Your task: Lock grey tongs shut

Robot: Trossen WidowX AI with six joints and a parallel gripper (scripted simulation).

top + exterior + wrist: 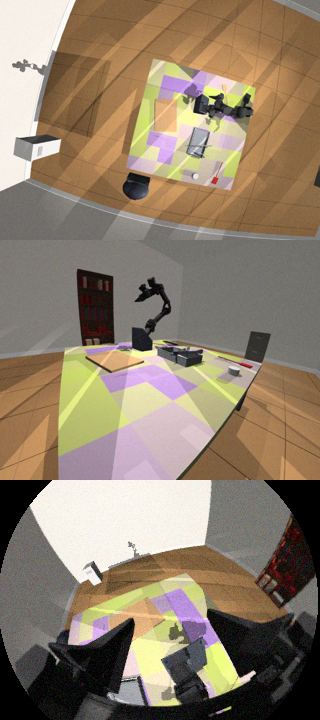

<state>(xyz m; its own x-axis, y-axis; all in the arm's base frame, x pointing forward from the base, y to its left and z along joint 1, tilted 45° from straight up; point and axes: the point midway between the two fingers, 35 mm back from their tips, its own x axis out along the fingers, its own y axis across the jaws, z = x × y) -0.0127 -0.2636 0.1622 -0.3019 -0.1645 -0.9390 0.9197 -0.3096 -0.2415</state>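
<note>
The roasting tin lies 400 mm below my gripper tip, 380 mm ahead of it and 130 mm to the left of it. From my gripper tip the other things lie so: black spatula: 660 mm to the left, 420 mm below, 140 mm behind; then wooden board: 420 mm below, 270 mm to the right, 130 mm ahead; then white cup: 760 mm ahead, 410 mm below, 170 mm to the left.
</note>
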